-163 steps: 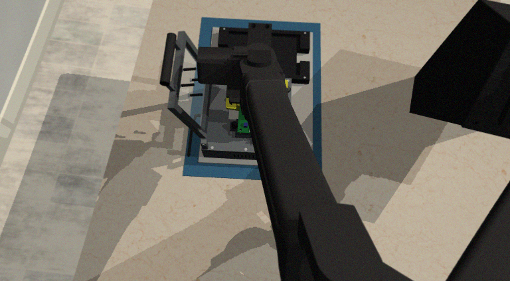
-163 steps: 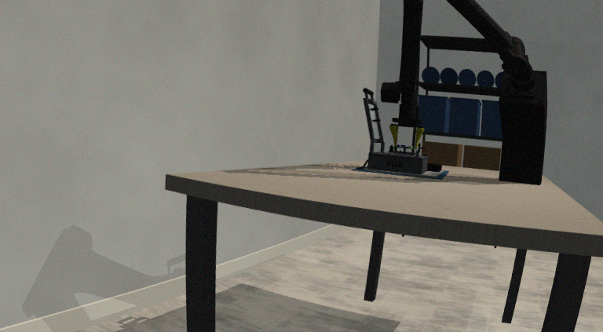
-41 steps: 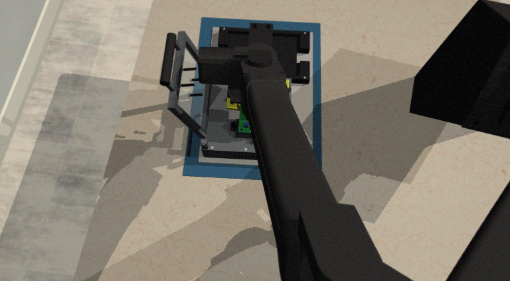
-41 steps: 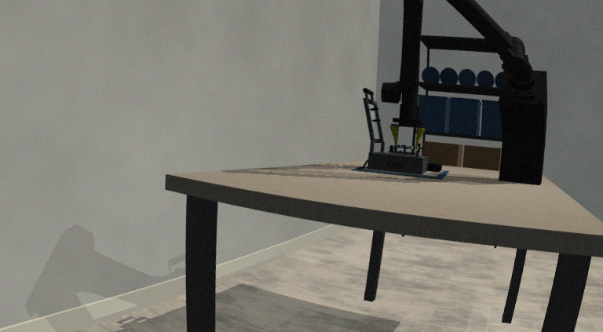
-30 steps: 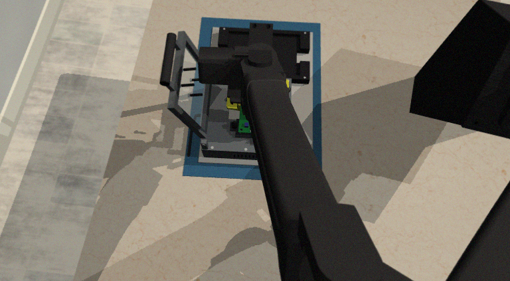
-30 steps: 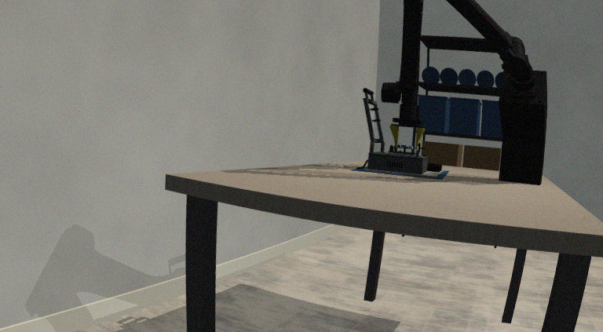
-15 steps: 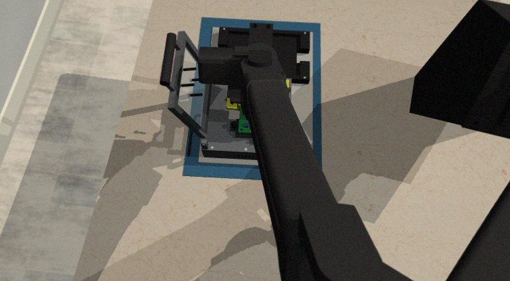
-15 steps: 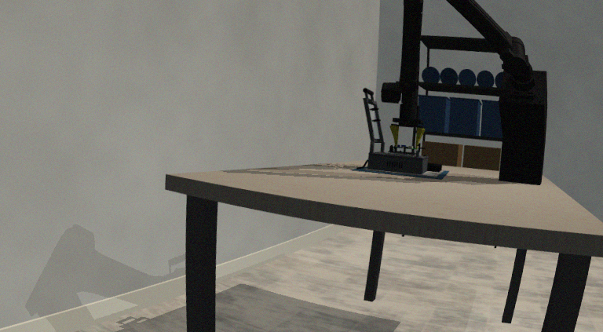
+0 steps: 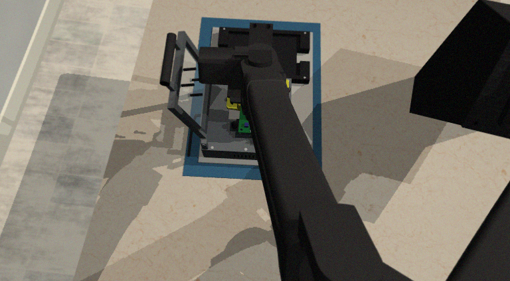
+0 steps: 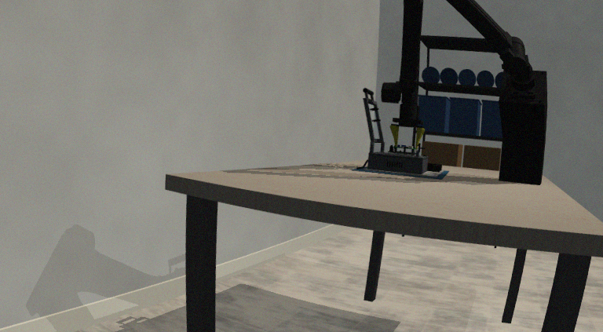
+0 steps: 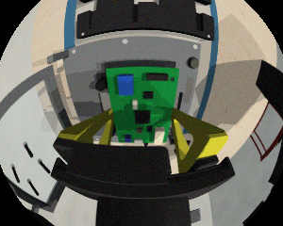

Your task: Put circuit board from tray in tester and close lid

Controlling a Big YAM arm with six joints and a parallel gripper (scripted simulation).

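Now: the green circuit board right at my hand. From my hand the other things lie so: see-through lid (120 mm ahead, 20 mm to the left, 90 mm above).
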